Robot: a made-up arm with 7 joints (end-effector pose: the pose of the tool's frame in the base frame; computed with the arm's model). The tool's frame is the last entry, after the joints.
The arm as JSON. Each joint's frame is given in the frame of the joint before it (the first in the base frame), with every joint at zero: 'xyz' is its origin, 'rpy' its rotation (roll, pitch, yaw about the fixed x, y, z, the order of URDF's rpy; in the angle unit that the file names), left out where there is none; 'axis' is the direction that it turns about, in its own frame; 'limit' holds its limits. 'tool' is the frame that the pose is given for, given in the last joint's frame.
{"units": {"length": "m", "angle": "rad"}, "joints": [
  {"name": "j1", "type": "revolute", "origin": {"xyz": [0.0, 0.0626, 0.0], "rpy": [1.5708, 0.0, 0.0]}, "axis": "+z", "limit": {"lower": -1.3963, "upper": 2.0}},
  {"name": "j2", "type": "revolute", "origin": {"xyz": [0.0, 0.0, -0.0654], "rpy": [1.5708, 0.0, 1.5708]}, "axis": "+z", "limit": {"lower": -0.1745, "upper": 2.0}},
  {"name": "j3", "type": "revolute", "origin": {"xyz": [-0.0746, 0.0, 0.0], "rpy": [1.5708, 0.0, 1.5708]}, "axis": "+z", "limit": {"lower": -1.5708, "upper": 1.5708}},
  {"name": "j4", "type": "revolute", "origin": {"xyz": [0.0, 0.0, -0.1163], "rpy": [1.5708, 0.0, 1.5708]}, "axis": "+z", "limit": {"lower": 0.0, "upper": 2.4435}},
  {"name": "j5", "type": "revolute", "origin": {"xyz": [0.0, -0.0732, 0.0], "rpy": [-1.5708, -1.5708, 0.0]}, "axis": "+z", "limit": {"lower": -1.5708, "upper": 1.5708}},
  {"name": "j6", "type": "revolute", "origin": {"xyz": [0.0, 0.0, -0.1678], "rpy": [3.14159, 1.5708, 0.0]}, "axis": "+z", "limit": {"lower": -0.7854, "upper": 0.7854}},
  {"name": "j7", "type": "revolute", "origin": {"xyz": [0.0, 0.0, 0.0], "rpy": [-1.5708, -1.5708, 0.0]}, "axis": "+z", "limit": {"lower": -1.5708, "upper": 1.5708}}
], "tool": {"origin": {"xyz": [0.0, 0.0, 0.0], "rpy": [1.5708, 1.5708, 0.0]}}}
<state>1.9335 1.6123 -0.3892 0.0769 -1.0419 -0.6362 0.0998</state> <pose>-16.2 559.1 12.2 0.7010 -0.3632 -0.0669 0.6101</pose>
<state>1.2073 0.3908 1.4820 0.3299 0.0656 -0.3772 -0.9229</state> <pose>336.8 359.5 -120.7 0.0914 -0.2800 0.9145 0.2774</pose>
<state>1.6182 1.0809 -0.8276 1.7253 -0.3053 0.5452 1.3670</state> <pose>219.2 181.2 171.7 0.3398 -0.3890 -0.5969 0.6139</pose>
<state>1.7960 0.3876 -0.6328 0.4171 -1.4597 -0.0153 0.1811</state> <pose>374.8 230.0 166.6 0.7575 -0.3413 -0.4416 0.3387</pose>
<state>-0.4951 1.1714 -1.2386 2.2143 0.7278 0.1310 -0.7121</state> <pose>-33.0 99.8 -193.5 -0.1201 -0.1921 -0.2413 0.9436</pose>
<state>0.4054 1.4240 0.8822 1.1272 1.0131 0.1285 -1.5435</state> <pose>78.5 443.8 167.8 0.3639 -0.4743 0.8011 0.0295</pose>
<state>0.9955 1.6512 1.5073 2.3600 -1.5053 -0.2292 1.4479</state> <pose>-137.2 134.2 101.8 0.8845 -0.0417 0.3612 0.2922</pose>
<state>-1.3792 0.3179 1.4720 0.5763 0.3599 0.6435 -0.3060</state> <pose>-323.9 375.0 -76.0 0.5662 0.3631 0.5293 0.5172</pose>
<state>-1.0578 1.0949 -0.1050 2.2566 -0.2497 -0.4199 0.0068</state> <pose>60.6 153.1 -178.7 -0.1578 -0.5893 -0.5818 0.5379</pose>
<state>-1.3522 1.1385 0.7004 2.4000 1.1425 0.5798 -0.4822</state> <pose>114.6 183.9 -102.0 0.0821 -0.3232 -0.1352 0.9330</pose>
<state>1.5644 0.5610 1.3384 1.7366 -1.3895 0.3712 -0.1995</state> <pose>5.2 404.3 54.7 0.5804 -0.2814 0.7365 0.2035</pose>
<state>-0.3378 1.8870 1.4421 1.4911 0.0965 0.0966 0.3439</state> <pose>125.8 253.6 265.1 0.6240 -0.6687 -0.3291 0.2348</pose>
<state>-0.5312 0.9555 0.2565 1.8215 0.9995 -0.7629 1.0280</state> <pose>180.9 269.3 -137.9 -0.2612 -0.7669 -0.4316 0.3968</pose>
